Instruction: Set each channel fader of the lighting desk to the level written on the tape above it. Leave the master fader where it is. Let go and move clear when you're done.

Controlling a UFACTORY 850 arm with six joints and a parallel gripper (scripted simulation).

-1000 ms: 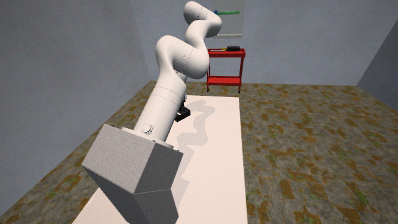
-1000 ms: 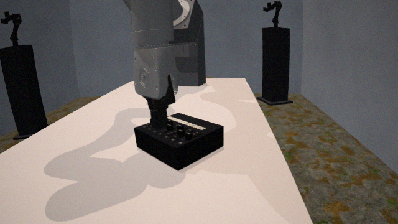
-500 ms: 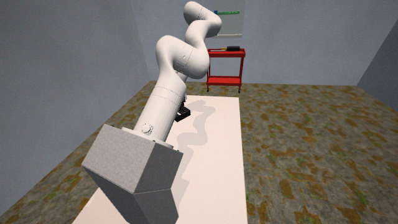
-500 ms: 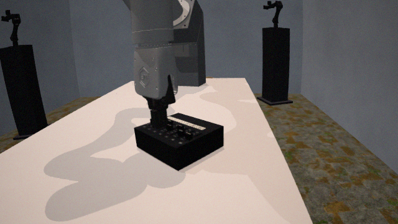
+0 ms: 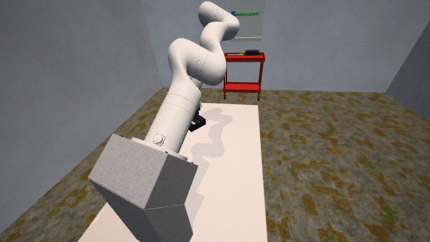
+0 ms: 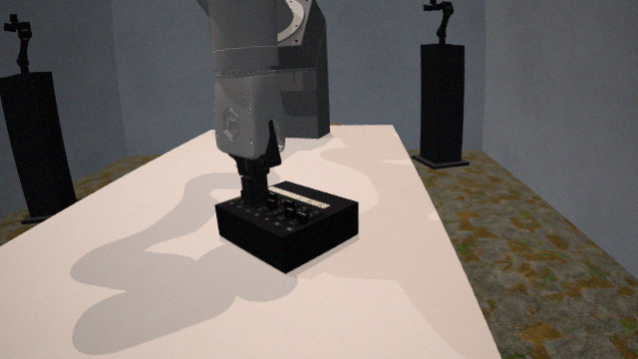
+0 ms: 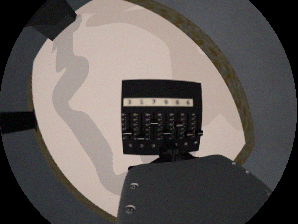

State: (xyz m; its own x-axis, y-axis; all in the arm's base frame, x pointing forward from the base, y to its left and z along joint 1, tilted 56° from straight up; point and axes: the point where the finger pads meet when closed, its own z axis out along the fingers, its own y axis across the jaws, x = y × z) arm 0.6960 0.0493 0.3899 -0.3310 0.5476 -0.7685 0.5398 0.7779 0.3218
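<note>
Now: the fader cap 7 cm behind my hand, 3 cm below it and 1 cm to the right of it.
</note>
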